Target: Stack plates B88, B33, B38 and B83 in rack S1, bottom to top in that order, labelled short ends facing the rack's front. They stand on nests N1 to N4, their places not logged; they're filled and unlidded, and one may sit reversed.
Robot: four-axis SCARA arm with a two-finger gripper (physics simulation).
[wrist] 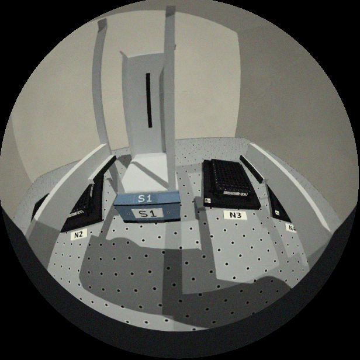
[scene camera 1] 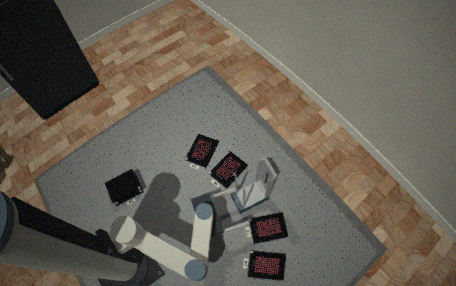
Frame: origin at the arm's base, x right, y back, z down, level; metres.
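Where they show: gripper, fingertip midpoint: (scene camera 1: 242, 205).
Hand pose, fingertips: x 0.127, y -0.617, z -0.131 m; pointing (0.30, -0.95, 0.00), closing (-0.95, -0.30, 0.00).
Each offset is from my fingertips to the top centre of the thing. "*": to the spot under its first point. Level surfaces: height alone.
Four dark plates with red-filled wells stand on the nests: N1 {dx -0.386, dy -0.044, dz +0.092 m} (scene camera 1: 202, 150), N2 {dx -0.215, dy -0.086, dz +0.092 m} (scene camera 1: 229, 169) (wrist: 82, 204), N3 {dx +0.141, dy -0.047, dz +0.092 m} (scene camera 1: 269, 227) (wrist: 229, 176) and N4 {dx +0.274, dy +0.073, dz +0.092 m} (scene camera 1: 267, 265). In the wrist view, white labels face the camera on the N2 and N3 plates' near short ends, too small to read. N4's plate is hidden there by the right finger. Rack S1 {* dx +0.010, dy -0.043, dz +0.068 m} (scene camera 1: 250, 205) (wrist: 172, 198) has a blue front, a bare pale floor, upright posts and a slotted back panel. My gripper (scene camera 1: 242, 207) (wrist: 177, 146) is open and empty, facing the rack's front, fingers spread between N2 and N3.
A black square stand (scene camera 1: 123, 187) with a small tag lies on the left of the grey perforated table {dz +0.117 m} (scene camera 1: 205, 90). My pale arm (scene camera 1: 165, 252) reaches from the lower left. A tall black cabinet (scene camera 1: 47, 55) stands beyond the table at the upper left.
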